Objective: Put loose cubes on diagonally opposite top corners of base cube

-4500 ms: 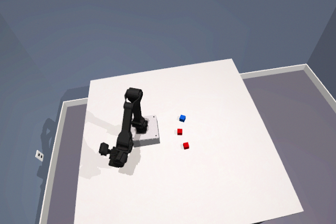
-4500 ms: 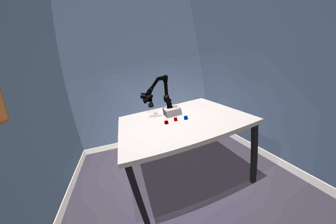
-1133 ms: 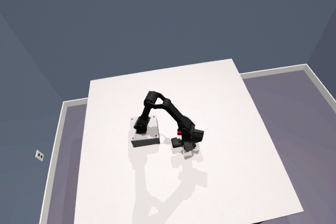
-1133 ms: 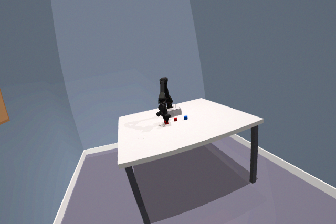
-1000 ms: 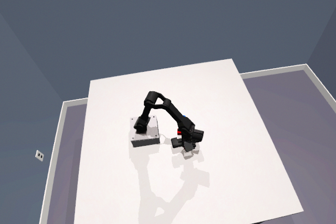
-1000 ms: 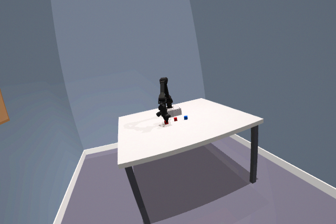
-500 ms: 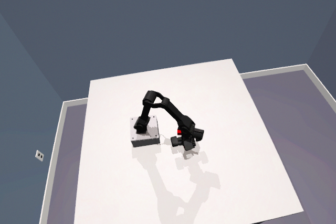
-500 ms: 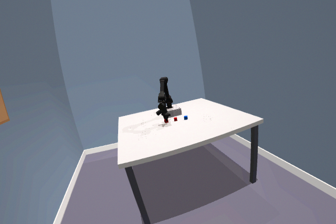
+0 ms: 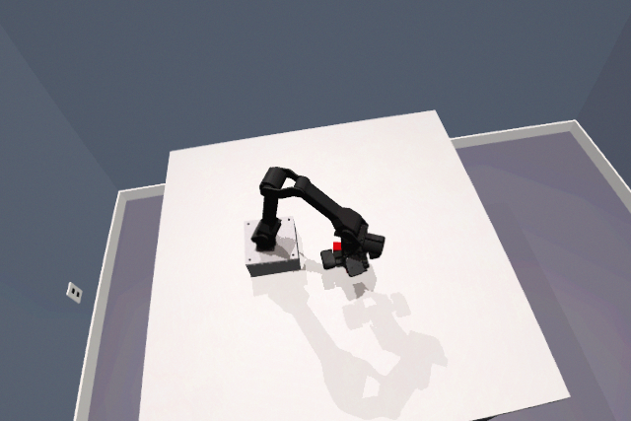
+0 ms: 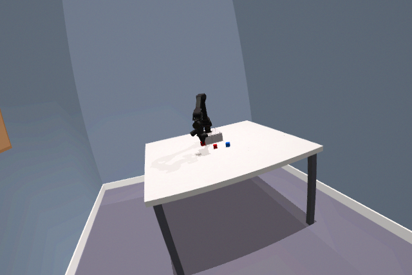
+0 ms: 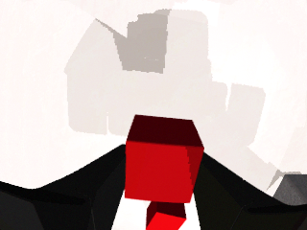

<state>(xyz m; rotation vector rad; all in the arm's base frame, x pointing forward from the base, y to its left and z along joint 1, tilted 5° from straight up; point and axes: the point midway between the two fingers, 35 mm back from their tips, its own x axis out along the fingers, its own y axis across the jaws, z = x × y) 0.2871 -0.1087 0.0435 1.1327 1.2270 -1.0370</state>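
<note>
My gripper tip is now 10 mm past the blue base cube, 220 mm to the right of it and 60 mm above it.
</note>
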